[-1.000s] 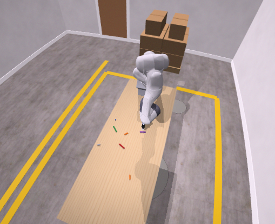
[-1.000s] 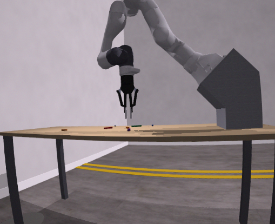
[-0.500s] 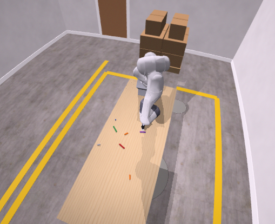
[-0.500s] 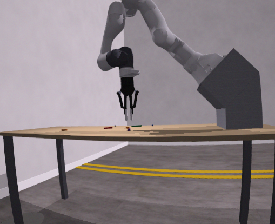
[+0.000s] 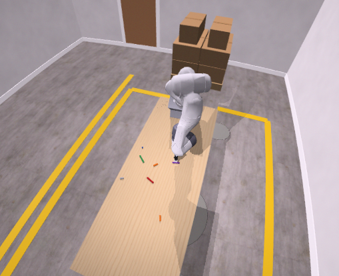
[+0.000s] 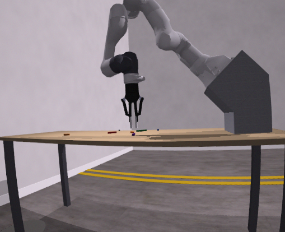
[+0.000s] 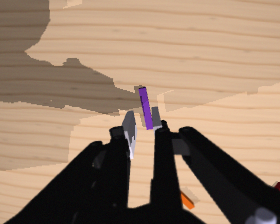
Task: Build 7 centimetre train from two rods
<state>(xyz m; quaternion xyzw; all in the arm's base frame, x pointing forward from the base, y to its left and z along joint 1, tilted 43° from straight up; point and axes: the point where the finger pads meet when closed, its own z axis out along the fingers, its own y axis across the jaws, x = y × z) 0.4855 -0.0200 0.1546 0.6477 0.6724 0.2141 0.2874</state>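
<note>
Now: the purple rod 70 mm below my hand. The rest, counted from my hand: small blue rod: 130 mm behind, 300 mm to the right, 70 mm below; red rod: 180 mm ahead, 190 mm to the right, 70 mm below; green rod: 10 mm behind, 290 mm to the right, 70 mm below.
</note>
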